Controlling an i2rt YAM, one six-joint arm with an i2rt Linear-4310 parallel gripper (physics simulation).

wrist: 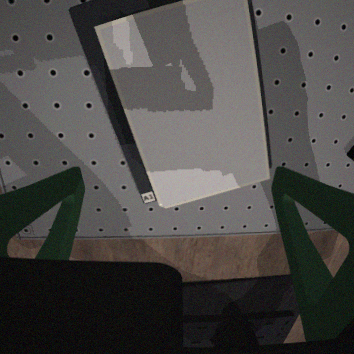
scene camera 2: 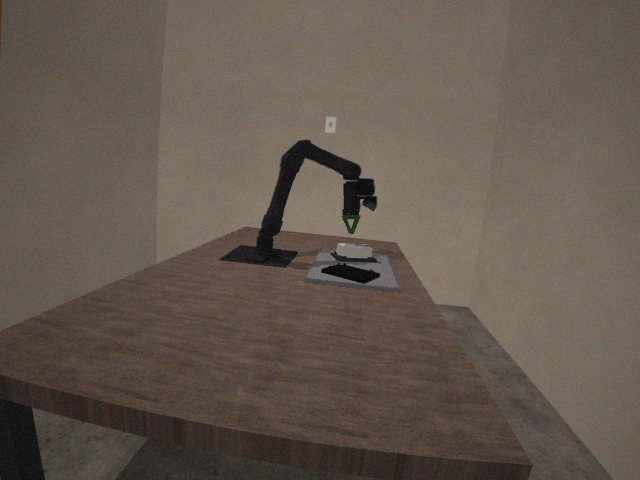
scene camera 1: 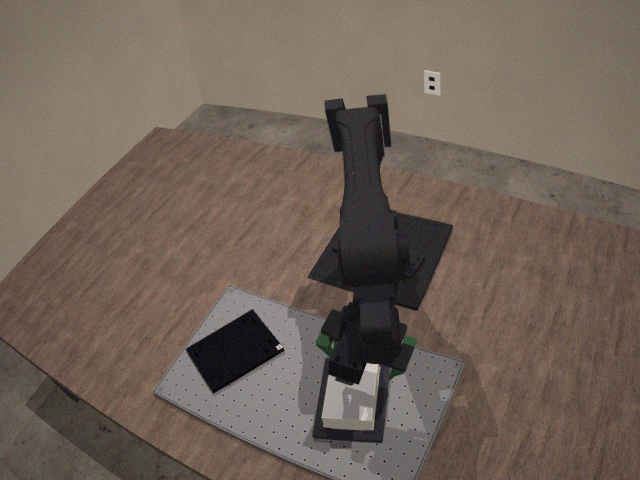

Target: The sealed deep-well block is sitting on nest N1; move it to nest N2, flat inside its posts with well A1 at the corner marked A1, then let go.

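Seen in the pictures: gripper, fingertip midpoint: [wrist: 177, 176] [scene camera 2: 351, 233]; arm's base, origin of the base link: [wrist: 230, 327] [scene camera 2: 264, 255].
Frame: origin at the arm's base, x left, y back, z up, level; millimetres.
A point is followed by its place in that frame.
The sealed deep-well block [scene camera 1: 348, 403] {x 160, y -361, z 61 mm} [scene camera 2: 354, 251] {x 103, y -339, z 46 mm} [wrist: 195, 130] {x 144, y -320, z 61 mm} is a white box with a pale top. It sits on nest N1 [scene camera 1: 381, 431] [scene camera 2: 338, 256] [wrist: 120, 127], a dark plate; its A1 label [wrist: 148, 197] {x 161, y -239, z 20 mm} shows in the wrist view beside one corner of the block. Nest N2 [scene camera 1: 235, 351] {x -101, y -363, z 19 mm} [scene camera 2: 350, 272] {x -128, y -362, z 19 mm} is a bare black plate with low posts and a small white label [scene camera 1: 279, 347] {x -32, y -310, z 20 mm} at one corner. My gripper [scene camera 2: 351, 232] {x 159, y -311, z 107 mm} [wrist: 177, 176] {x 159, y -311, z 107 mm} has green fingers. It is open and empty, above the block's near end and apart from it. Scene camera 1 shows the fingers partly hidden behind the wrist.
Both nests stand on a grey perforated board [scene camera 1: 289, 413] {x 63, y -412, z 8 mm} [scene camera 2: 313, 274] {x -178, y -247, z 8 mm} [wrist: 45, 117] {x 252, y -296, z 8 mm} on the wooden table [scene camera 1: 170, 232] {x -502, y -175, z -5 mm} [scene camera 2: 232, 351] {x -723, y -236, z -5 mm}. The arm's dark base plate [scene camera 1: 429, 235] {x 78, y 101, z 4 mm} [scene camera 2: 235, 253] {x -28, y 110, z 0 mm} lies beside the board. The two nests are apart and turned at different angles.
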